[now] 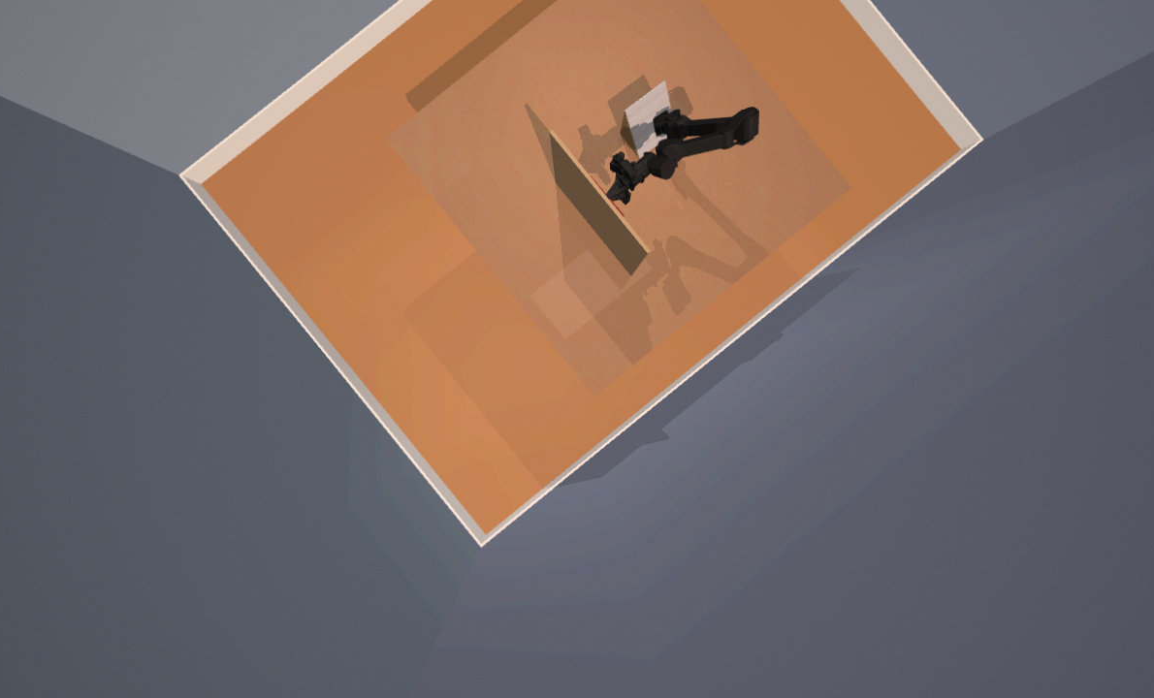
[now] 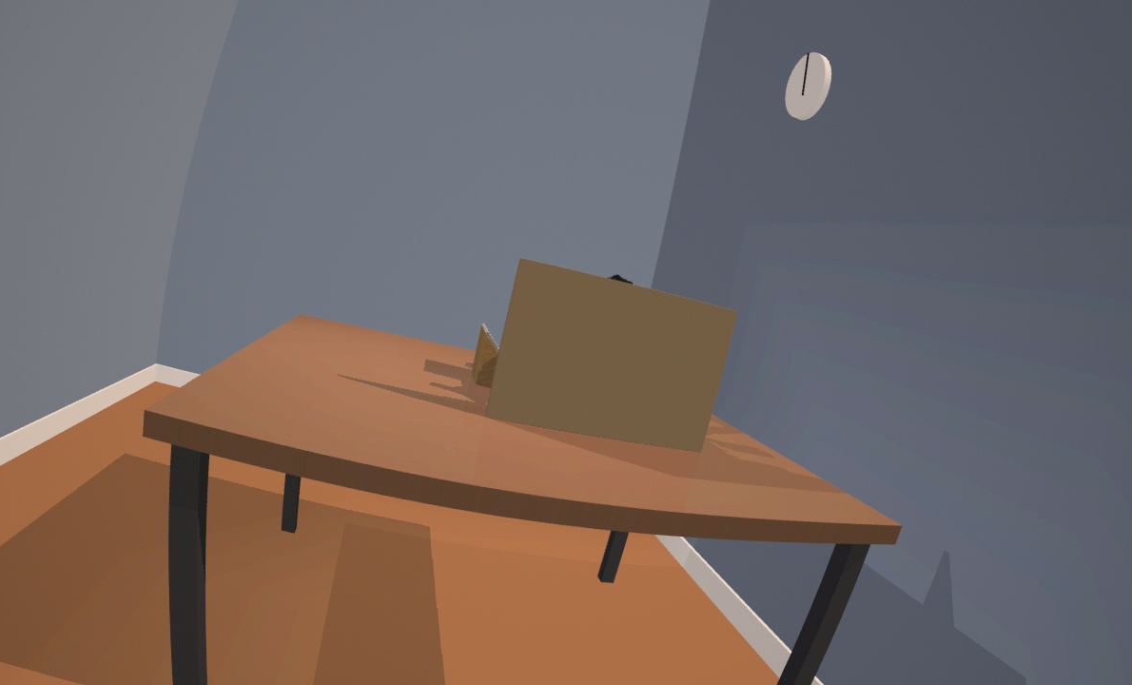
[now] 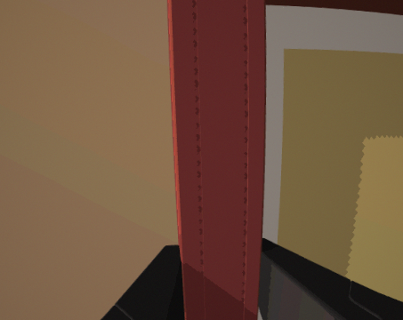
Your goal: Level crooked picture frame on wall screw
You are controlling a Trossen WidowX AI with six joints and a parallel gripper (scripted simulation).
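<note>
Right now my gripper tip is 10 mm short of the red picture frame and 50 mm above it. From my gripper tip the other things lie so: tan wall board: 20 mm ahead, 70 mm below.
</note>
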